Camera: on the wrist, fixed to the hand. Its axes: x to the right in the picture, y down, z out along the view.
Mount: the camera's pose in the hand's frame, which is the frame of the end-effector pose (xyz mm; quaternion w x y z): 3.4 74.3 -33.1 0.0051 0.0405 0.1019 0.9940
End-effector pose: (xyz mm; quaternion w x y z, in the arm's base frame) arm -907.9 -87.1 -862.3 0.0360 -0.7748 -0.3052 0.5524
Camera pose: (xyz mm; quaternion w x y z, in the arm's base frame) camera -846.0 -136.3 -881.5 0.4864 0.3622 -0.7946 0.0280
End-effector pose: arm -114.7 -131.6 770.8 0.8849 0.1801 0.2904 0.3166
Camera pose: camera -167.2 -70.3 781.4 0.3470 -0.2931 0.0745 -0.8877
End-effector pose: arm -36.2 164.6 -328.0 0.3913 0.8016 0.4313 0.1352
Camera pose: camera -9.0 160.3 -251.4 0.2088 -0.4349 0.7492 -0.4538
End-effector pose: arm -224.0 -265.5 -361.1 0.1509 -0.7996 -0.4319 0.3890
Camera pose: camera -155.4 -302.8 -384.1 0.3095 0.4669 -0.8237 -0.0880
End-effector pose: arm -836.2 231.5 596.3 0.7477 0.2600 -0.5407 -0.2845
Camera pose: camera -793.0 284.0 641.0 0.3312 -0.4768 -0.1965 0.7901
